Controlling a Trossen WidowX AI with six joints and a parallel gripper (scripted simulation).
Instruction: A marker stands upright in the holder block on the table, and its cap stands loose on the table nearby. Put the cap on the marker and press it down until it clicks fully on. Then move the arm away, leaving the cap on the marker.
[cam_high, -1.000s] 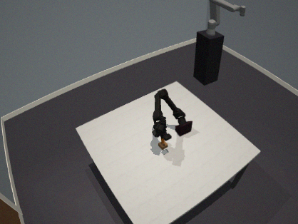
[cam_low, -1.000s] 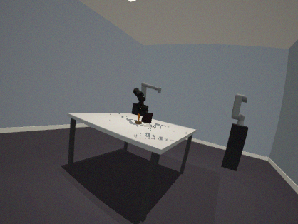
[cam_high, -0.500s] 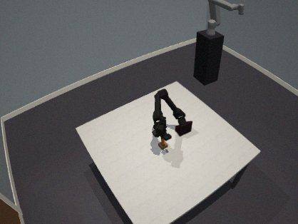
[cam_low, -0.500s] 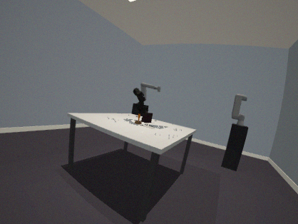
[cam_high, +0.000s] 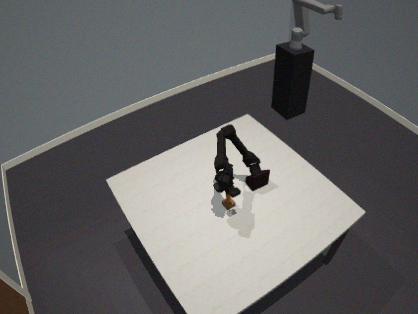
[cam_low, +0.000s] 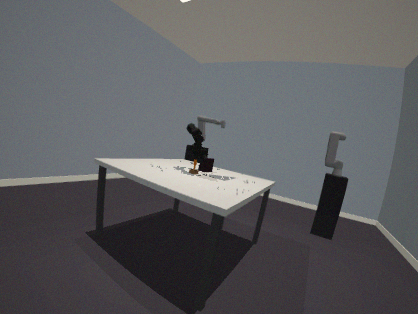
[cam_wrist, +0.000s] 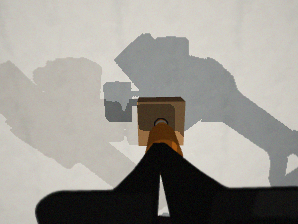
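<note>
Now: gripper tip 2 cm above the orange cap, 1 cm to the left of it and 1 cm past it. Also, from my gripper tip: holder block: 11 cm below, 2 cm behind, 1 cm to the right.
</note>
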